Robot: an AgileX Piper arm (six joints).
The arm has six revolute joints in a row. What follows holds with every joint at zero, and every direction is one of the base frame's. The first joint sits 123.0 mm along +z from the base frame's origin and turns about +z. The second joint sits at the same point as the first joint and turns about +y. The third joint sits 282.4 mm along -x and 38.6 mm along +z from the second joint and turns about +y. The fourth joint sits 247.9 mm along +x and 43.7 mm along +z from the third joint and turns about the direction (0.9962, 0, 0.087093). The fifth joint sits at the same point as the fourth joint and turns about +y. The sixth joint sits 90.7 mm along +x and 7.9 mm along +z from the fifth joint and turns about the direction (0.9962, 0, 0.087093). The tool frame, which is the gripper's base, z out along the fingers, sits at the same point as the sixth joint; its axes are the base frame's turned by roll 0.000, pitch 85.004 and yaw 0.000 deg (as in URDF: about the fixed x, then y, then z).
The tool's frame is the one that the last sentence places.
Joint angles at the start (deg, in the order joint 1, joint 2, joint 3, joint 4, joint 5, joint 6):
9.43 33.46 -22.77 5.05 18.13 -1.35
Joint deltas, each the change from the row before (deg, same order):
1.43 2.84 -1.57 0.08 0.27 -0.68
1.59 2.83 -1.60 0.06 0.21 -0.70
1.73 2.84 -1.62 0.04 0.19 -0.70
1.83 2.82 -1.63 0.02 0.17 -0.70
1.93 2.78 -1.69 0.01 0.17 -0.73
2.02 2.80 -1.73 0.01 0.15 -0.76
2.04 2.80 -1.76 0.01 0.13 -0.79
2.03 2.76 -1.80 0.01 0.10 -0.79
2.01 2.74 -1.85 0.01 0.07 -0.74
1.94 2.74 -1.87 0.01 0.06 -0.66
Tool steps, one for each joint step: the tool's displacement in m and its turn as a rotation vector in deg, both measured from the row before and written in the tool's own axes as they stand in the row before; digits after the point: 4 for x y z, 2 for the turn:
-0.0055 0.0035 0.0067 -1.26 1.62 -1.16
-0.0057 0.0040 0.0069 -1.40 1.52 -1.31
-0.0057 0.0045 0.0073 -1.52 1.48 -1.42
-0.0057 0.0050 0.0075 -1.60 1.42 -1.53
-0.0060 0.0055 0.0076 -1.68 1.30 -1.66
-0.0062 0.0060 0.0080 -1.75 1.24 -1.77
-0.0063 0.0063 0.0083 -1.76 1.17 -1.85
-0.0065 0.0066 0.0084 -1.74 1.04 -1.88
-0.0067 0.0068 0.0086 -1.71 0.92 -1.85
-0.0067 0.0068 0.0089 -1.64 0.87 -1.75

